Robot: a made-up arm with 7 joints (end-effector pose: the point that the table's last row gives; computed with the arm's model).
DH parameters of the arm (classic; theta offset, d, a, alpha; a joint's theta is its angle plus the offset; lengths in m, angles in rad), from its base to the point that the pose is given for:
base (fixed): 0 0 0 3.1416
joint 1: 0 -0.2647 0 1.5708
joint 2: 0 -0.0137 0 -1.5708
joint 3: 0 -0.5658 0 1.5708
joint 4: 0 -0.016 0 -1.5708
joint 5: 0 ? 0 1.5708
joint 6: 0 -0.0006 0 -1.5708
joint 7: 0 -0.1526 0 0
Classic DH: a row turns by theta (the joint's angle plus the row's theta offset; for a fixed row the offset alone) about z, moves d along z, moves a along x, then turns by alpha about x.
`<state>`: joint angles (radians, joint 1 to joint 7).
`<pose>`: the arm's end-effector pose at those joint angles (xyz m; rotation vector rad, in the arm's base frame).
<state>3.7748 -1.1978 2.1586 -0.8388 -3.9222 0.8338 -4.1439</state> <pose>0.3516 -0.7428 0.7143 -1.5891 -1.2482 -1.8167</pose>
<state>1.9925 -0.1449 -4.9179 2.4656 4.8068 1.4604 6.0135</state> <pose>-0.2658 -0.0407 0.5252 -1.4963 -0.7369 -1.0416</pose>
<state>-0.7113 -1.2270 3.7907 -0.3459 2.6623 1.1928 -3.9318</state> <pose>-0.5331 -0.6087 0.8328 2.0773 -1.9846 -0.3371</pose>
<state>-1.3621 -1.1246 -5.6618 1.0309 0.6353 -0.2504 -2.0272</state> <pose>0.1341 -0.6686 0.9721 -1.0041 -2.5645 -0.3724</pose>
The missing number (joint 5, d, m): -0.3931
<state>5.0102 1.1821 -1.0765 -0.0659 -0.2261 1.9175 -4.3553</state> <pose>0.1606 0.8535 0.5729 0.4905 1.1312 0.4925</pose>
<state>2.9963 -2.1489 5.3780 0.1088 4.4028 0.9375 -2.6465</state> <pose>0.8415 0.0612 -0.3678 -0.3693 -0.0448 0.7563</pose>
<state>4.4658 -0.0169 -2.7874 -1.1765 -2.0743 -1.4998 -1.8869</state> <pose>-0.0946 0.3489 1.0602 0.0782 2.0653 0.0923</pose>
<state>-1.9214 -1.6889 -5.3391 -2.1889 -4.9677 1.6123 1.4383</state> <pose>-0.0398 -0.3670 -0.1072 -0.2341 -0.4871 1.0469</pose>
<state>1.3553 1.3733 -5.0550 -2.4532 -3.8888 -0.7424 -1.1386</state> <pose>0.3971 -0.1218 0.3831 0.2196 -1.3744 0.4737</pose>
